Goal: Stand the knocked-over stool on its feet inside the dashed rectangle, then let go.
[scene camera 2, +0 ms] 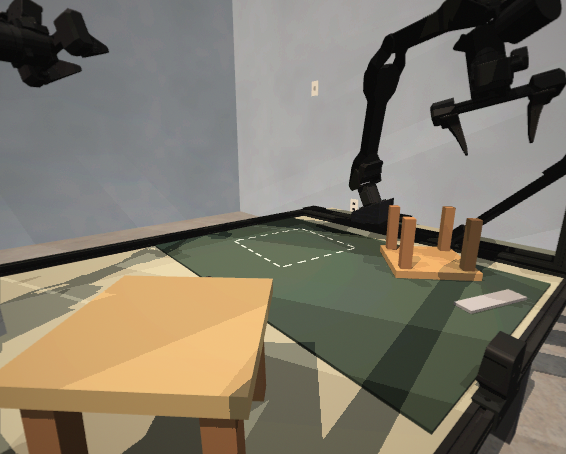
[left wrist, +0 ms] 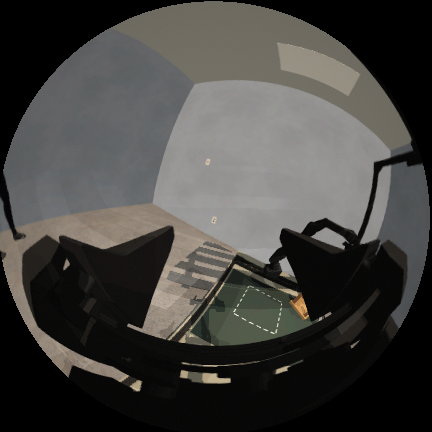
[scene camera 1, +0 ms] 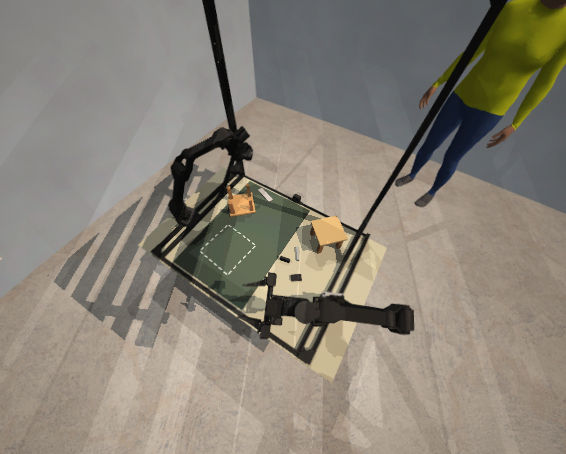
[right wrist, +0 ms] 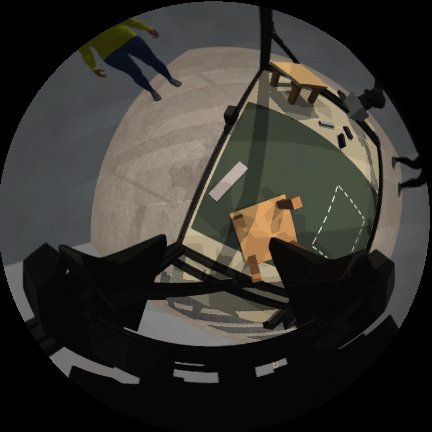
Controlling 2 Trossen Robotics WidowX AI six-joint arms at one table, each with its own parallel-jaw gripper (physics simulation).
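Places are measured from the left arm's base along level axes (x ahead, y left, z up), in centimetres.
Pixels of known places: left gripper, between the fingertips: (scene camera 2: 94, 59) (left wrist: 229, 232) (scene camera 1: 240, 300); right gripper, between the fingertips: (scene camera 2: 497, 149) (scene camera 1: 245, 167) (right wrist: 219, 241); right arm's base, origin of its link: (scene camera 2: 372, 204) (left wrist: 273, 267) (scene camera 1: 185, 214).
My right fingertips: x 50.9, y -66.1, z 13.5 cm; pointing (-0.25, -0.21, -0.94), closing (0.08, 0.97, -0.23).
Observation:
Ahead of a thing's pixels: the offset from my right fingertips to its top centre. "*": to the spot under its first point.
The wooden stool @[dx +3.9, dy +9.0, dz -12.5 cm] (scene camera 1: 241, 205) (scene camera 2: 435, 275) (left wrist: 301, 306) (right wrist: 265, 225) lies upside down on the green mat, its seat flat and its legs pointing up. It is outside the dashed rectangle @[* dx -9.3, dy +37.0, dz -23.7 cm] (scene camera 1: 255, 245) (scene camera 2: 282, 266) (left wrist: 276, 333) (right wrist: 338, 187), which is marked on the same mat. My right gripper (scene camera 2: 499, 148) (right wrist: 219, 241) is open and empty, high above the stool's side of the table; its right finger in the right wrist view hides part of the stool. My left gripper (scene camera 1: 243, 300) (scene camera 2: 94, 60) (left wrist: 229, 232) is open and empty, raised far from the stool.
A wooden table-like piece @[dx -49.0, dy +28.2, dz -12.0 cm] (scene camera 1: 328, 231) (scene camera 2: 150, 325) (right wrist: 300, 75) stands upright off the mat. A pale flat bar @[dx -9.7, dy -0.9, dz -23.3 cm] (scene camera 1: 265, 195) (scene camera 2: 491, 301) (right wrist: 228, 181) lies near the stool. A grey bar @[dx -33.8, dy +38.6, dz -22.8 cm] (scene camera 1: 297, 253) (right wrist: 326, 124) and two small black blocks @[dx -27.2, dy +43.3, dz -21.1 cm] (scene camera 1: 284, 259) @[dx -34.1, dy +52.3, dz -22.8 cm] (scene camera 1: 296, 277) lie beside the mat.

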